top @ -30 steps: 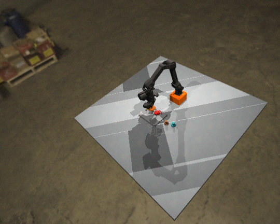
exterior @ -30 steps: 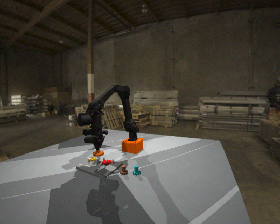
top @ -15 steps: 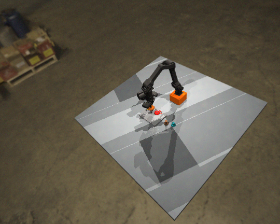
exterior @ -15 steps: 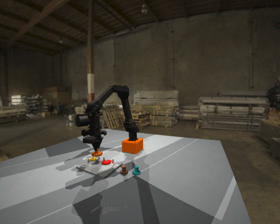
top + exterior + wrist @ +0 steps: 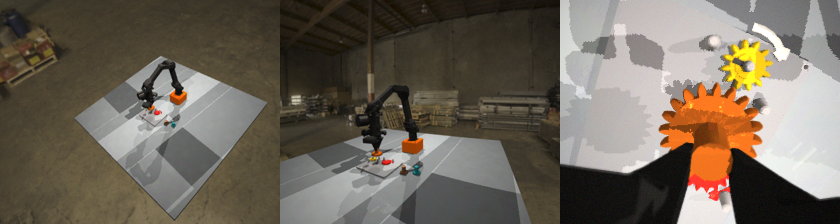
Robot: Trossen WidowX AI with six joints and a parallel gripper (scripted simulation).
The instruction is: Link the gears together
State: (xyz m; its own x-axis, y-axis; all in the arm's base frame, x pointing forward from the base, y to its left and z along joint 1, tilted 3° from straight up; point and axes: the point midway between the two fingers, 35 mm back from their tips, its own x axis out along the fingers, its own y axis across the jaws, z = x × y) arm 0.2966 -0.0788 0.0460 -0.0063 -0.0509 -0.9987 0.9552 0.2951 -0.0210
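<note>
My gripper tip is 70 mm above the yellow gear, 50 mm to the left of it and 10 mm past it. Round my gripper tip: red gear (70 mm below, 50 mm to the left, 20 mm behind); then white arrow (80 mm to the right, 80 mm below, 20 mm behind); then orange gear (10 mm below).
</note>
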